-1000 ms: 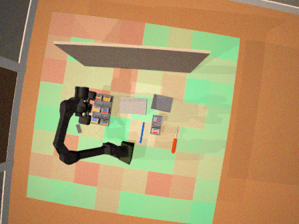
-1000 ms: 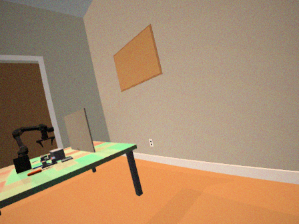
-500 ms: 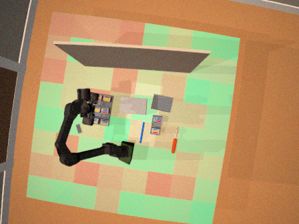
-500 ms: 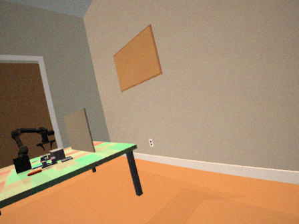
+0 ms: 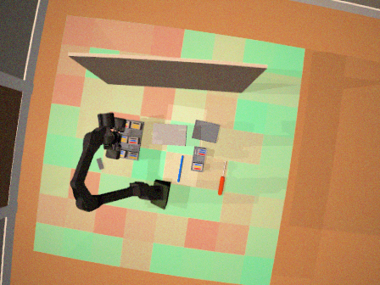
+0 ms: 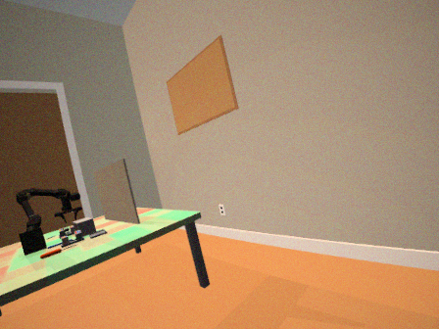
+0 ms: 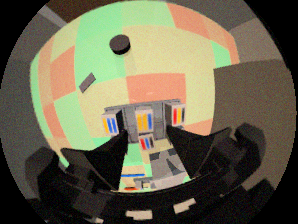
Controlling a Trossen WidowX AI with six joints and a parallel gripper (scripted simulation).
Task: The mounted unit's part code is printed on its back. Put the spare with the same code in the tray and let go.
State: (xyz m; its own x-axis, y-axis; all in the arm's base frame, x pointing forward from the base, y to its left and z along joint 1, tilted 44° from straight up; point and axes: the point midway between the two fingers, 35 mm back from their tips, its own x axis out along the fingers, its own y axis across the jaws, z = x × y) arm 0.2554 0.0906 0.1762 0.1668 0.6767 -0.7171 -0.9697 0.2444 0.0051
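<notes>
The grey spare block is 4 cm below my gripper tip. The rest, counted from my gripper tip: black tape roll (19 cm to the left, 7 cm below, 1 cm behind); blue marker pen (29 cm to the right, 15 cm behind, 8 cm below); mounted unit (23 cm to the right, 3 cm below, 2 cm ahead).
</notes>
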